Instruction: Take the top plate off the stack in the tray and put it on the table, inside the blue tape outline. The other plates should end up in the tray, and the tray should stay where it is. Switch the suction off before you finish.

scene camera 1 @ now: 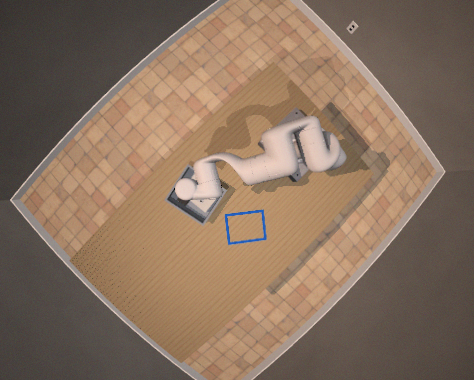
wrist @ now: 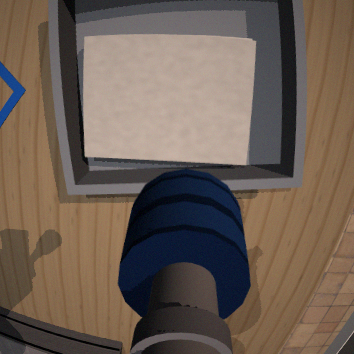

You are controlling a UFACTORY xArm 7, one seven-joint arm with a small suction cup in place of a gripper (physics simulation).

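Frame: origin at the arm's base, x ahead, y left, z up, level; millimetres.
Where they show: hand at its tool point: (wrist: 185, 220).
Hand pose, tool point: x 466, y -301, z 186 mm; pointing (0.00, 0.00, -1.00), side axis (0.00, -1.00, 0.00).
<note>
Things, the pixels of their centre, and the offset from my tool point. Level surfaces: height alone.
- top plate at the middle of its body: (wrist: 165, 97) (scene camera 1: 200, 192) 16 mm ahead, 23 mm left, 223 mm down
- grey tray at the middle of its body: (wrist: 177, 75) (scene camera 1: 195, 195) 38 mm ahead, 11 mm left, 223 mm down
- wooden table at its surface level: 249 mm down
The top plate (scene camera 1: 201, 206) (wrist: 167, 97) is pale beige and rectangular. It lies in the grey tray (scene camera 1: 185, 211) (wrist: 299, 100), towards the left side of the tray in the wrist view. Under its near edge, thin dark edges show; how many plates lie below is hidden. My suction cup (wrist: 186, 175) is blue and ribbed, with nothing on it; its tip appears over the tray's near wall, just short of the plate's near edge. In the scene view the arm's wrist hides the cup and part of the tray. The blue tape outline (scene camera 1: 245, 212) (wrist: 18, 90) lies on the table beside the tray.
The arm's base plate (scene camera 1: 296, 114) stands on the wooden table (scene camera 1: 175, 280) at the upper right in the scene view. The tray's walls rise around the plates. Tiled floor (scene camera 1: 150, 75) surrounds the table. The arm's shadow falls on the table.
</note>
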